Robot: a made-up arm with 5 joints. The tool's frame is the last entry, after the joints. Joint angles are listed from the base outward. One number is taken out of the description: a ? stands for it. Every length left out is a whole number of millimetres.
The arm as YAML. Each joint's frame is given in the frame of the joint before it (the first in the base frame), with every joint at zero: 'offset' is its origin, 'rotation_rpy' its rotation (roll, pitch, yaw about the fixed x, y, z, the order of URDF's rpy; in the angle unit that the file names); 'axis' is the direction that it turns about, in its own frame. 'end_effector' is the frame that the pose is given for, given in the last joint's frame.
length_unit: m
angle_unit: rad
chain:
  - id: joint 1
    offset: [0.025, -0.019, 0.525]
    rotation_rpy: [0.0, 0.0, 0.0]
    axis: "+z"
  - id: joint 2
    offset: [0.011, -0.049, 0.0]
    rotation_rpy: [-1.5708, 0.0, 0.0]
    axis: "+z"
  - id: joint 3
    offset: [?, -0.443, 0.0]
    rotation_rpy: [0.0, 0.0, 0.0]
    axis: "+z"
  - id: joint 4
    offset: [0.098, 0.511, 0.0]
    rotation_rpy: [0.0, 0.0, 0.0]
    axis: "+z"
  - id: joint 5
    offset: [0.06, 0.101, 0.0]
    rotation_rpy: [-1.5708, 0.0, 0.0]
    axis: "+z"
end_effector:
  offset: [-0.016, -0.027, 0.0]
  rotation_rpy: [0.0, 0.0, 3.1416]
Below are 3 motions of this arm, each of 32 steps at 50 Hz.
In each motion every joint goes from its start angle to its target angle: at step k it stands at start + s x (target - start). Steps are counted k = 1, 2, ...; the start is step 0. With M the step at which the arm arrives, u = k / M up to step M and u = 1 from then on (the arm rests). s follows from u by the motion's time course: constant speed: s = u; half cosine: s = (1 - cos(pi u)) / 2; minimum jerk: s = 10 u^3 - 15 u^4 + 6 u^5.
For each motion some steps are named. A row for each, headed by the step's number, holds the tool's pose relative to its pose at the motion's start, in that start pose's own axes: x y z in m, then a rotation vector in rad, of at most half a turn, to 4 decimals.
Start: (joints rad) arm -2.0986 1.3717 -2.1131 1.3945 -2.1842
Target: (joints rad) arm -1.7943 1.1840 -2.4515 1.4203 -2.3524
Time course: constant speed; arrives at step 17
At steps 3, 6, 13, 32:
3: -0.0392 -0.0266 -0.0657 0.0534 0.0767 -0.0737
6: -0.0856 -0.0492 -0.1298 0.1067 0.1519 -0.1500
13: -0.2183 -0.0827 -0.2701 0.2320 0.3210 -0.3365
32: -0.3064 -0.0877 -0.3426 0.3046 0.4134 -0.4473

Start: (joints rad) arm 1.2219 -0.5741 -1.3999 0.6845 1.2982
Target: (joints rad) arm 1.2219 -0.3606 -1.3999 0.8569 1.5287
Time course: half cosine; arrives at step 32
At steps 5, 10, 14, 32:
5: 0.0004 -0.0026 0.0111 0.0220 0.0060 0.0136
10: 0.0018 -0.0105 0.0417 0.0832 0.0210 0.0512
14: 0.0036 -0.0207 0.0749 0.1514 0.0348 0.0926
32: 0.0122 -0.0644 0.1805 0.3820 0.0606 0.2276

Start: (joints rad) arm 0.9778 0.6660 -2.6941 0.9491 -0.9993
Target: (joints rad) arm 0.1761 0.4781 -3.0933 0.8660 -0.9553
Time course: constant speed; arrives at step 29
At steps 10, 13, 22, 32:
10: 0.1489 -0.1492 -0.1735 0.3333 0.0900 0.1168
13: 0.1867 -0.1788 -0.2356 0.4351 0.1209 0.1402
22: 0.2705 -0.2253 -0.4362 0.7415 0.2238 0.1763
32: 0.2992 -0.2206 -0.5936 0.9765 0.3143 0.1675

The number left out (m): 0.064
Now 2 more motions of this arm.
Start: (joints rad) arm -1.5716 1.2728 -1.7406 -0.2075 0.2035
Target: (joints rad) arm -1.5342 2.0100 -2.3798 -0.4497 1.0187
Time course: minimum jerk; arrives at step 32
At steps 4, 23, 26, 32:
4: 0.0029 0.0001 0.0045 -0.0009 -0.0022 0.0126
23: 0.2184 -0.0188 0.1747 -0.0854 -0.0960 0.6770
26: 0.2470 -0.0234 0.1840 -0.0988 -0.1028 0.7480
32: 0.2628 -0.0262 0.1881 -0.1063 -0.1062 0.7863

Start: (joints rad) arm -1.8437 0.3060 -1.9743 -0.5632 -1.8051
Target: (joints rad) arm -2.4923 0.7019 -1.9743 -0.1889 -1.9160
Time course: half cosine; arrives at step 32
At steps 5, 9, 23, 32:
5: 0.0237 0.0295 -0.0010 -0.0514 0.0192 -0.0294
9: 0.0772 0.0898 -0.0085 -0.1603 0.0616 -0.0863
23: 0.3992 0.3470 -0.1704 -0.7317 0.3181 -0.2685
32: 0.4931 0.3988 -0.2558 -0.8961 0.4015 -0.2827

